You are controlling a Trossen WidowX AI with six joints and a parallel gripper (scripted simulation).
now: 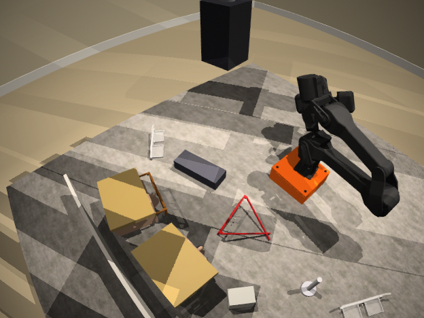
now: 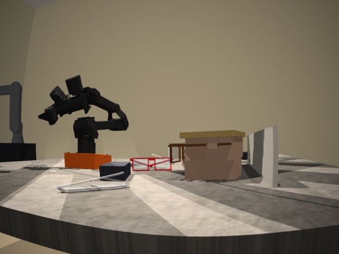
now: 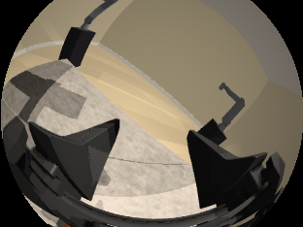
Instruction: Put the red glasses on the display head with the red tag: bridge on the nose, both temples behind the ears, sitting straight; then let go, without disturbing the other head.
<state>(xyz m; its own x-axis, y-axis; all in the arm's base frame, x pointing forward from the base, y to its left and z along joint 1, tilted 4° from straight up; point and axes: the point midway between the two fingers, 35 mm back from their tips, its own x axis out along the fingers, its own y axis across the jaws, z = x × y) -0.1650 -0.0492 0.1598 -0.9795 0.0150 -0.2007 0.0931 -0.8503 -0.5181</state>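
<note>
The stand is 500 mm ahead of my gripper tip, 230 mm to the left of it and 190 mm below it. The rest, counted from my gripper tip: small white box: 630 mm ahead, 110 mm to the left, 180 mm below; then white glasses: 390 mm ahead, 440 mm to the right, 190 mm below; then display head: 620 mm ahead, 260 mm to the right, 150 mm below.
</note>
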